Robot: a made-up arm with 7 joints. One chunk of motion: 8 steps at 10 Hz.
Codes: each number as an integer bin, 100 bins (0 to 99) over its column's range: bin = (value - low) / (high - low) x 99, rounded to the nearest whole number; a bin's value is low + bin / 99 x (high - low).
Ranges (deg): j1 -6.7..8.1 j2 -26.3..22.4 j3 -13.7..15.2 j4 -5..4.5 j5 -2..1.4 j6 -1.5..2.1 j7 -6..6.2
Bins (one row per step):
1: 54 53 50 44 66 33 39
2: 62 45 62 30 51 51 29
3: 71 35 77 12 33 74 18
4: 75 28 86 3 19 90 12
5: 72 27 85 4 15 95 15
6: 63 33 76 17 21 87 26
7: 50 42 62 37 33 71 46
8: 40 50 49 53 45 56 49
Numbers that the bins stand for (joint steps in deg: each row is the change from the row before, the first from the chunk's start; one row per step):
1: 1.373 -0.228 0.896 -0.778 0.267 -0.300 -1.194
2: 2.569 -4.164 4.399 -2.121 -0.248 0.355 -2.426
3: 3.914 -9.083 8.778 -3.848 -0.867 1.191 -3.782
4: 4.512 -12.526 11.405 -4.712 -1.347 1.773 -4.521
5: 4.064 -13.018 11.113 -4.616 -1.485 1.955 -4.152
6: 2.718 -10.067 8.486 -3.369 -1.279 1.664 -2.796
7: 0.775 -5.639 4.399 -1.449 -0.867 1.082 -0.331
8: -0.720 -1.704 0.604 0.086 -0.455 0.536 0.038

